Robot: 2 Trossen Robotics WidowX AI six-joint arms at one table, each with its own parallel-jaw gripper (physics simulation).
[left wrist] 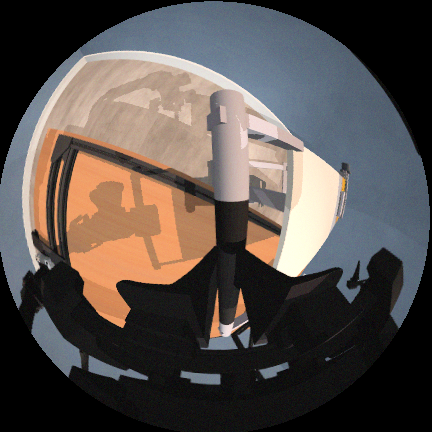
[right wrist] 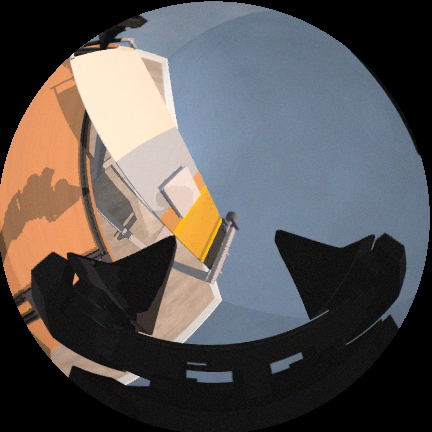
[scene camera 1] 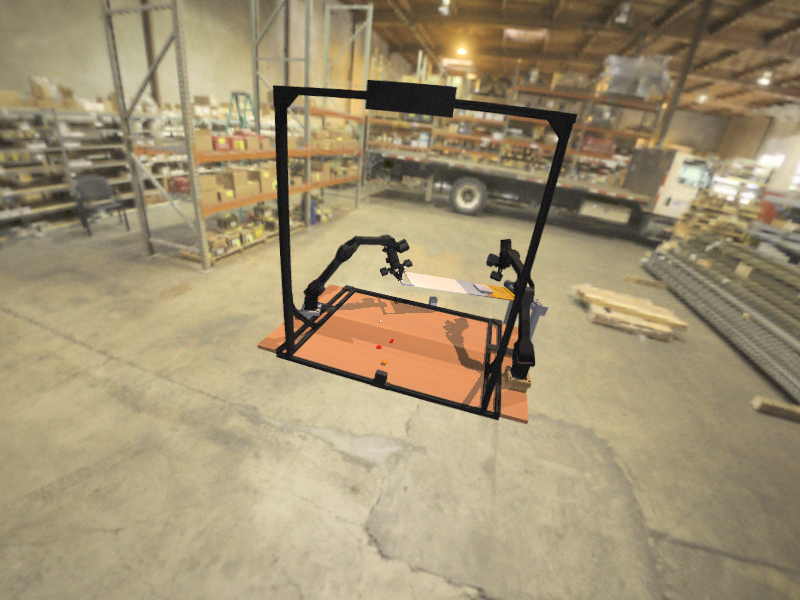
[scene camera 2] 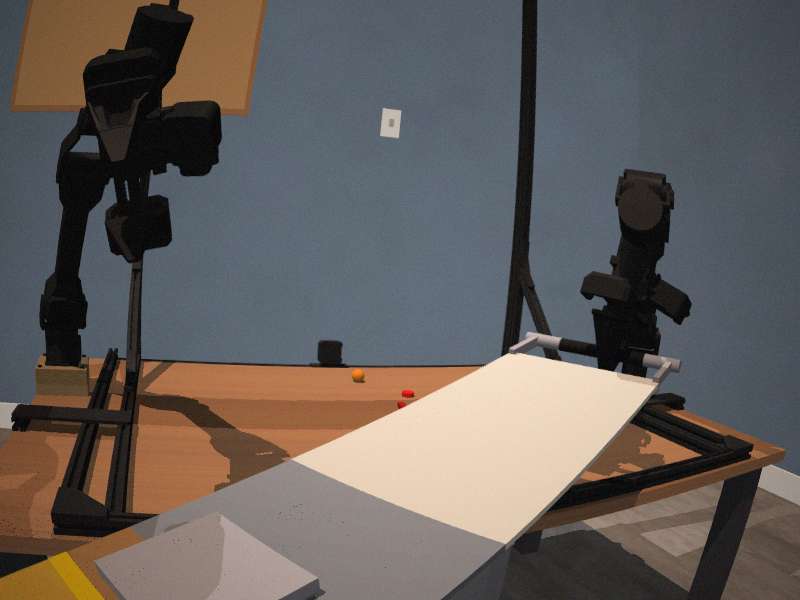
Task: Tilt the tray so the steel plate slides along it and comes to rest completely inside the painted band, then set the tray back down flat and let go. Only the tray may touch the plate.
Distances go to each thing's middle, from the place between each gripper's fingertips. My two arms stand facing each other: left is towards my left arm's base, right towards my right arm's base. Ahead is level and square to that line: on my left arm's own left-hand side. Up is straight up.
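I find the steel plate (scene camera 2: 212,550) 50 mm below my left hand, 320 mm ahead of it and 450 mm to the right of it.
As for the steel plate and my right gripper, the gripper is 200 mm above the plate, 60 mm to the right of it and 140 mm short of it.
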